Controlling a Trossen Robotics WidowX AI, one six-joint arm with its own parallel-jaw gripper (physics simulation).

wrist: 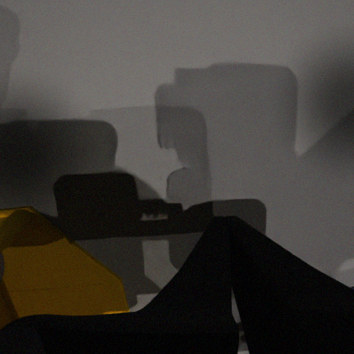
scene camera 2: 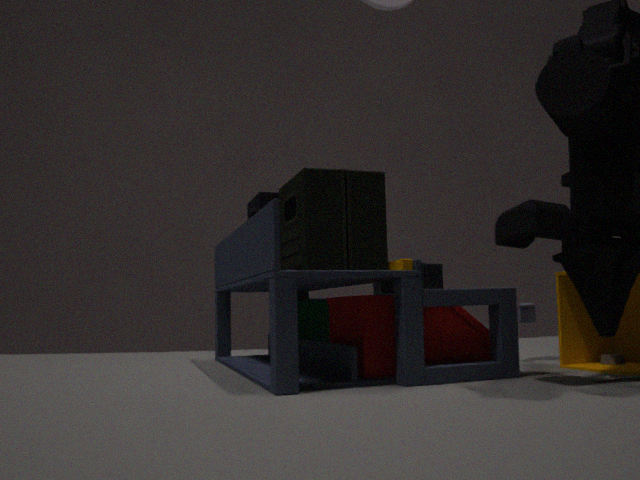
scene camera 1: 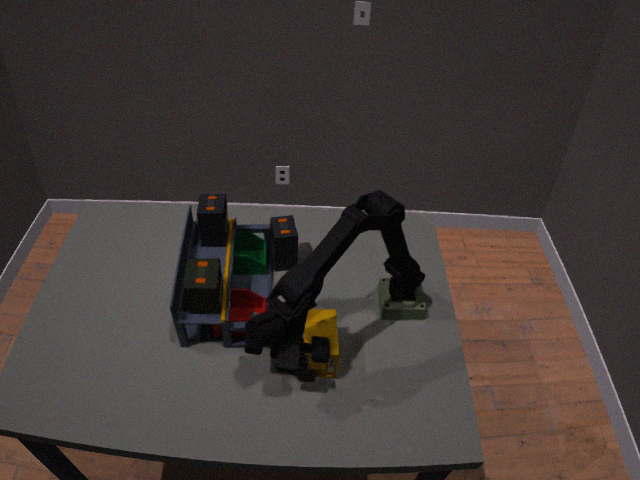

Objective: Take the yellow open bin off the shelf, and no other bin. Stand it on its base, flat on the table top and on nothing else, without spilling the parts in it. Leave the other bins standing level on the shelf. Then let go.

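Places are measured from the arm's base along level axes (x back, y right, z up), in centimetres.
Pixels of known places: gripper, fingertip midpoint: (scene camera 2: 606, 336); arm's base, origin of the base link: (scene camera 1: 402, 292).
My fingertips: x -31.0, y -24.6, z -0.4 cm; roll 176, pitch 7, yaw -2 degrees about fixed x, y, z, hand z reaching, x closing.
Note:
For each thing: its middle in the pictures, then the offset to it from my fingertips. Level surfaces: height alone.
- yellow open bin, body centre: (scene camera 2: 631, 319) (scene camera 1: 320, 343) dz +1.1, dx +8.7, dy +6.7 cm
- small grey part, body centre: (scene camera 2: 612, 359) dz -3.1, dx +9.3, dy +10.4 cm
- red bin, body centre: (scene camera 2: 406, 332) (scene camera 1: 239, 313) dz +0.4, dx -11.9, dy +15.5 cm
- green bin, body centre: (scene camera 2: 335, 327) (scene camera 1: 243, 253) dz +0.4, dx -13.4, dy +37.9 cm
- olive box, body centre: (scene camera 2: 329, 226) (scene camera 1: 204, 286) dz +11.1, dx -19.9, dy +14.9 cm
- table, its level: dz -4.0 cm
The yellow open bin (scene camera 1: 321, 324) (scene camera 2: 568, 320) (wrist: 60, 280) is off the shelf, on the table to the right of it. It looks tipped, its opening facing scene camera 2; which wall it rests on is hard to tell. A small grey part (scene camera 2: 612, 358) lies inside, on its lower wall. My gripper (scene camera 1: 307, 376) (scene camera 2: 607, 333) (wrist: 223, 226) is shut and empty, pointing down, its tips in front of or within the bin's opening. The arm hides some of the bin. The red bin (scene camera 1: 248, 304) (scene camera 2: 361, 330) and green bin (scene camera 1: 250, 260) (scene camera 2: 313, 317) are in the shelf (scene camera 1: 181, 263) (scene camera 2: 284, 335).
An olive box (scene camera 1: 202, 289) (scene camera 2: 341, 222) and a dark box (scene camera 1: 211, 222) stand on the shelf's upper board. Another dark box (scene camera 1: 284, 242) stands at the shelf's right side, behind the arm. The arm's base (scene camera 1: 403, 310) is on the right of the table (scene camera 1: 155, 403).

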